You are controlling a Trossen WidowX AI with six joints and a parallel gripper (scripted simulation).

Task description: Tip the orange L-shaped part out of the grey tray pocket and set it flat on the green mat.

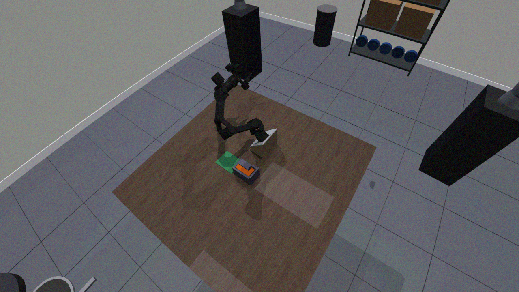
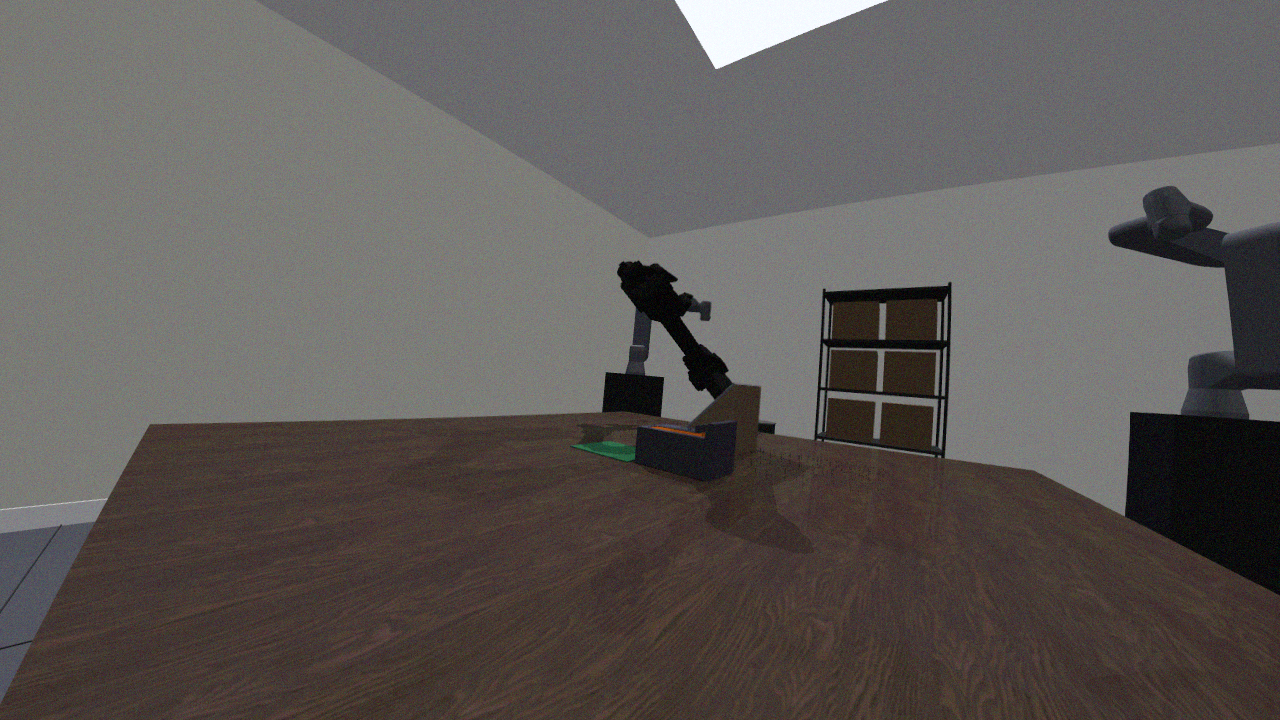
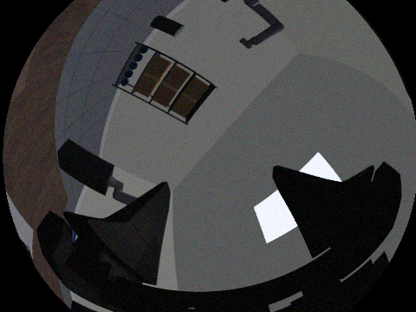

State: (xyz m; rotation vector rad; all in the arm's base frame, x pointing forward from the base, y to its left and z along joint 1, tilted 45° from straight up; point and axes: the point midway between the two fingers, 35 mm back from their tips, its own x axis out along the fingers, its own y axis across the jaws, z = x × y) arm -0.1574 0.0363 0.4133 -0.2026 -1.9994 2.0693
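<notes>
Now: the orange L-shaped part 410 mm ahead of my gripper tip, 400 mm below it and 300 mm to the left of it. Also, from my gripper tip: green mat (460 mm below, 410 mm ahead, 140 mm to the left).
</notes>
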